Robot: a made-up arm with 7 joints.
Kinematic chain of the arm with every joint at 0, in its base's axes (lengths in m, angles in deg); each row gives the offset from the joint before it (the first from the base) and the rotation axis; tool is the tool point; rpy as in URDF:
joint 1: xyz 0 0 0.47 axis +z
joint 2: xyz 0 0 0 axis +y
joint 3: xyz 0 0 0.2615 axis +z
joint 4: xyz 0.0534 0 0 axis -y
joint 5: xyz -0.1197 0 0.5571 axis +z
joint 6: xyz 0 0 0 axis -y
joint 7: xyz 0.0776 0 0 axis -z
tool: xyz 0 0 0 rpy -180 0 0
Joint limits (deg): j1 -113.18..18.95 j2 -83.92..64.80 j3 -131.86..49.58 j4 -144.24..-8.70 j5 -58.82..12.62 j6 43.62..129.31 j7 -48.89..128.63
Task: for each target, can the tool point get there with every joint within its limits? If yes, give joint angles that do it. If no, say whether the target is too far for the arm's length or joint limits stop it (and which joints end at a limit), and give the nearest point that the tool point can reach.
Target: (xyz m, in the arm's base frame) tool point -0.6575 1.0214 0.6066
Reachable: no: too far | nearest point -0.4918 0.7640 0.5722 | short by 0.308 m
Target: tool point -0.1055 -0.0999 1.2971
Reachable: yes | joints -12.82 -51.19 -9.97 -68.95 -39.35 70.83 6.47
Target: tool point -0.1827 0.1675 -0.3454
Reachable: no: joint limits stop it (at a limit: joint 1, joint 2, joint 4) | nearest point -0.1732 0.0185 -0.0589 | short by 0.323 m
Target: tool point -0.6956 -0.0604 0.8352
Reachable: yes | joints -75.73 -17.26 -90.06 -90.62 -8.59 95.93 63.71
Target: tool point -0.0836 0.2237 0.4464
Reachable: no: joint limits stop it (at a limit: joint 4, joint 6) | nearest point -0.1749 0.4680 0.4206 | short by 0.262 m
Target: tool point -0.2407 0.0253 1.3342
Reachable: yes | joints -43.41 -30.73 -24.40 -32.64 -38.06 65.65 55.95
